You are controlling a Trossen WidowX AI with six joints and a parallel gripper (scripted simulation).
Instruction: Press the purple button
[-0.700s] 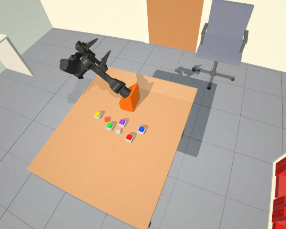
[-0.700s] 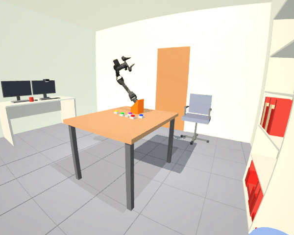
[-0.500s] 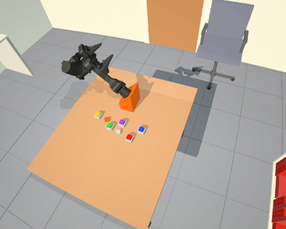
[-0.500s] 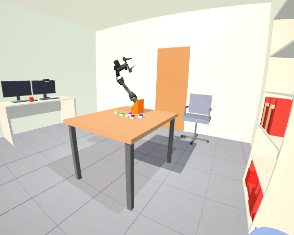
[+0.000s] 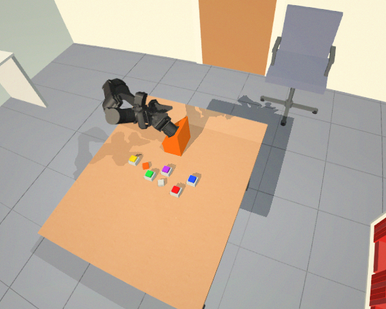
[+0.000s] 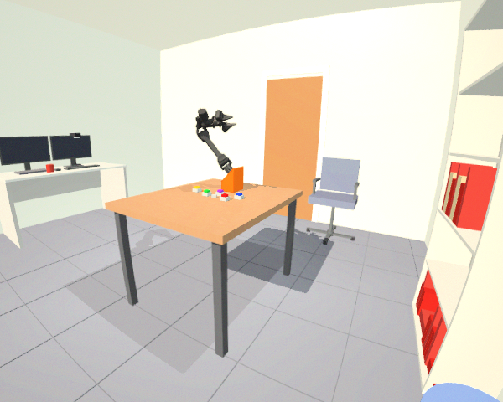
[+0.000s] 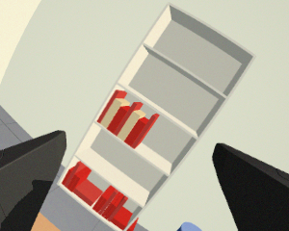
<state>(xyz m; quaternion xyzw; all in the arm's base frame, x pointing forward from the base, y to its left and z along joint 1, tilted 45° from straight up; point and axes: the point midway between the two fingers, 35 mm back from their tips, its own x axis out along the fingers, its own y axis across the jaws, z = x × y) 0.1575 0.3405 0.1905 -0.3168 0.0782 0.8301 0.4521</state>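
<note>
The purple button is 11 cm to the right of my gripper tip and 47 cm below it. Round my gripper tip: red button: 9 cm ahead, 47 cm below; green button: 6 cm ahead, 18 cm to the right, 47 cm below; blue button: 5 cm to the left, 47 cm below.
</note>
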